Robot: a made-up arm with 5 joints. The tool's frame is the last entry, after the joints. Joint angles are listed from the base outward.
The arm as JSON. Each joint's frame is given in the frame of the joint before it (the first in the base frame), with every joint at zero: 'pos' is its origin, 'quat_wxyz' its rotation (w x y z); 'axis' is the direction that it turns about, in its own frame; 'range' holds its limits. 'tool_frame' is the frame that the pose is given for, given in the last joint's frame.
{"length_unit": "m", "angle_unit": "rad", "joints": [
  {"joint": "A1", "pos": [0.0, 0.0, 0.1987], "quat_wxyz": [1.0, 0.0, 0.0, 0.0], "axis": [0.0, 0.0, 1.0], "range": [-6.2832, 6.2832]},
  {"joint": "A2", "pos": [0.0, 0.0, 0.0], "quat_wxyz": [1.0, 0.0, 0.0, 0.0], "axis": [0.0, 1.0, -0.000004], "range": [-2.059, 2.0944]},
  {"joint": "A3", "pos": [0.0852, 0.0, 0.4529], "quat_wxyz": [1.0, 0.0, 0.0, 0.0], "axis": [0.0, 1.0, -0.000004], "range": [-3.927, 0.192]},
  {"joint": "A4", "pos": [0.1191, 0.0, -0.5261], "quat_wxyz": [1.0, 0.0, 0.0, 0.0], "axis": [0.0, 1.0, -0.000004], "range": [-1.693, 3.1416]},
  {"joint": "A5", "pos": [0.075, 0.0, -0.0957], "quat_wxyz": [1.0, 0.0, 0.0, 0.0], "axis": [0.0, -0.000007, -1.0], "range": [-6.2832, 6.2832]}
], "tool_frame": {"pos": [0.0, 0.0, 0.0], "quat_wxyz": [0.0, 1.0, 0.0, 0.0]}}
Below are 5 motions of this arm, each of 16 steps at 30 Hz.
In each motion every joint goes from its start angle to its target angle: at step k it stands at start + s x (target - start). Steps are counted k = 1, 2, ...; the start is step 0. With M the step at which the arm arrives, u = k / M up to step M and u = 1 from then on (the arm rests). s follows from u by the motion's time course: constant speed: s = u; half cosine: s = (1 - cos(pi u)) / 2; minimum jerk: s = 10 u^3 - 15 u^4 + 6 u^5.
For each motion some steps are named. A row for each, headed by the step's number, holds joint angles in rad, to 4 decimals.
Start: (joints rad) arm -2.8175 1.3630 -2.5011 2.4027 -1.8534
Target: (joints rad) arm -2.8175 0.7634 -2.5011 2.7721 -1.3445
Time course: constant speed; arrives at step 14
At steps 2, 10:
2: -2.8175 1.2773 -2.5011 2.4555 -1.7807
10: -2.8175 0.9347 -2.5011 2.6666 -1.4899

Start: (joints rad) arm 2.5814 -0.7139 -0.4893 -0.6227 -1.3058
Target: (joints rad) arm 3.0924 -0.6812 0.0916 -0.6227 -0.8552
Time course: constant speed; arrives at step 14
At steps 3, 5, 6, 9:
3: 2.6909 -0.7069 -0.3648 -0.6227 -1.2092
5: 2.7639 -0.7022 -0.2818 -0.6227 -1.1449
6: 2.8004 -0.6999 -0.2403 -0.6227 -1.1127
9: 2.9099 -0.6929 -0.1159 -0.6227 -1.0161

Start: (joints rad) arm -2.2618 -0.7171 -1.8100 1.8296 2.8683
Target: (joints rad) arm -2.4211 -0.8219 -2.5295 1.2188 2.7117
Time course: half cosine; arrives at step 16
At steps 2, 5, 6, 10, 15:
2: -2.2679 -0.7211 -1.8374 1.8064 2.8623
5: -2.2972 -0.7404 -1.9699 1.6939 2.8335
6: -2.3110 -0.7494 -2.0321 1.6411 2.8200
10: -2.3719 -0.7896 -2.3074 1.4073 2.7600
15: -2.4196 -0.8209 -2.5226 1.2247 2.7132

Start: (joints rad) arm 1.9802 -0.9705 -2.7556 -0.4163 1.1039
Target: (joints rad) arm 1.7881 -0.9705 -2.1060 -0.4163 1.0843
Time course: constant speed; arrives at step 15
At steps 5, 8, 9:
5: 1.9162 -0.9705 -2.5391 -0.4163 1.0974
8: 1.8777 -0.9705 -2.4091 -0.4163 1.0934
9: 1.8649 -0.9705 -2.3658 -0.4163 1.0921

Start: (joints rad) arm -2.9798 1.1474 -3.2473 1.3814 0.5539
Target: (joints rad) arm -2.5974 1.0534 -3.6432 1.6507 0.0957
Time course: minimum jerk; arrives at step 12
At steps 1, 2, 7, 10, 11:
1: -2.9779 1.1469 -3.2493 1.3828 0.5516
2: -2.9662 1.1441 -3.2614 1.3910 0.5376
7: -2.7299 1.0860 -3.5060 1.5574 0.2545
10: -2.6110 1.0567 -3.6291 1.6411 0.1120
11: -2.5993 1.0539 -3.6412 1.6493 0.0980

